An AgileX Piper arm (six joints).
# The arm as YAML. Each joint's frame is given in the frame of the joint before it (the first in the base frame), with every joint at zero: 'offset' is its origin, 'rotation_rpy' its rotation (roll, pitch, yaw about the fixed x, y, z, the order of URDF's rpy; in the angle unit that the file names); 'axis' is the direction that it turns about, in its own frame. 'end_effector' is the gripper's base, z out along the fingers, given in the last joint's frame.
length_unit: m
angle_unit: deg
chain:
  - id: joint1
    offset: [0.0, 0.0, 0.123]
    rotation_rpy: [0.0, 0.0, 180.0]
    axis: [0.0, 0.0, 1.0]
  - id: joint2
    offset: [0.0, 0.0, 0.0]
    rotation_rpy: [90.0, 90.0, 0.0]
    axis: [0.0, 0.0, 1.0]
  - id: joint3
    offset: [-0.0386, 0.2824, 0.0]
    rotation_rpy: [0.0, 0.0, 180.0]
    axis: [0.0, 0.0, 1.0]
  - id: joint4
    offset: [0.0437, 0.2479, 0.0]
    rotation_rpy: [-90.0, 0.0, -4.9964]
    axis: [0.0, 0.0, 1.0]
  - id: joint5
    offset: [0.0, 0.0, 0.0]
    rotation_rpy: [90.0, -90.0, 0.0]
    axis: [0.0, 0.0, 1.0]
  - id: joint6
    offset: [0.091, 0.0, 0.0]
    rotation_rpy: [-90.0, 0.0, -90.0]
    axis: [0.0, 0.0, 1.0]
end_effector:
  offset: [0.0, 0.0, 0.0]
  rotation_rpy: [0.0, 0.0, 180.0]
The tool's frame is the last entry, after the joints.
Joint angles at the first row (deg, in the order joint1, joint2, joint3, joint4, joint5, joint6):
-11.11 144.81 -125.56 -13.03 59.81 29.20
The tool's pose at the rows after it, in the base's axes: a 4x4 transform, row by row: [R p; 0 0 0 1], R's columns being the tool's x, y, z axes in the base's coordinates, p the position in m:
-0.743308, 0.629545, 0.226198, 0.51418; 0.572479, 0.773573, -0.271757, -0.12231; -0.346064, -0.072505, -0.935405, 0.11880; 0, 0, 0, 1
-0.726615, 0.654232, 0.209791, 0.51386; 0.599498, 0.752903, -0.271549, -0.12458; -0.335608, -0.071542, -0.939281, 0.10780; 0, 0, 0, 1
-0.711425, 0.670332, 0.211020, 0.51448; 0.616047, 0.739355, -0.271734, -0.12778; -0.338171, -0.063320, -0.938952, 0.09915; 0, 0, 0, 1
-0.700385, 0.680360, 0.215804, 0.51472; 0.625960, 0.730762, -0.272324, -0.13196; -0.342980, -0.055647, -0.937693, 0.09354; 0, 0, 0, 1
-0.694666, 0.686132, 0.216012, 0.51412; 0.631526, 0.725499, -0.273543, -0.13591; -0.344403, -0.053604, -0.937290, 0.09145; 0, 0, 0, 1
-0.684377, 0.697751, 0.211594, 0.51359; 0.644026, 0.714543, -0.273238, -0.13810; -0.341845, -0.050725, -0.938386, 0.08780; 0, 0, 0, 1
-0.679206, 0.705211, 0.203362, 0.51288; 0.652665, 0.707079, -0.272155, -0.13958; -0.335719, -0.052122, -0.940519, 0.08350; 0, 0, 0, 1
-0.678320, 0.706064, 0.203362, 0.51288; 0.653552, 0.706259, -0.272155, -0.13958; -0.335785, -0.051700, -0.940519, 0.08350; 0, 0, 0, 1
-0.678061, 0.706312, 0.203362, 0.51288; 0.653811, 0.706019, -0.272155, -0.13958; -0.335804, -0.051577, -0.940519, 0.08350; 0, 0, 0, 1
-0.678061, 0.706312, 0.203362, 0.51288; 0.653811, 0.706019, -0.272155, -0.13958; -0.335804, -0.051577, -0.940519, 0.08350; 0, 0, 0, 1
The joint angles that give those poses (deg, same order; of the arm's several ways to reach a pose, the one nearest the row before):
-11.18 145.93 -125.55 -15.04 59.15 33.20
-11.41 147.14 -125.56 -15.21 58.89 35.10
-11.75 148.12 -125.56 -15.29 57.78 36.33
-12.22 148.77 -125.56 -15.29 56.76 36.90
-12.65 149.01 -125.55 -15.29 56.39 37.00
-12.90 149.41 -125.56 -15.29 56.20 37.77
-13.07 149.88 -125.56 -15.29 56.21 38.25
-13.07 149.88 -125.56 -15.29 56.21 38.33
-13.07 149.88 -125.56 -15.29 56.21 38.35
-13.07 149.88 -125.56 -15.29 56.21 38.35

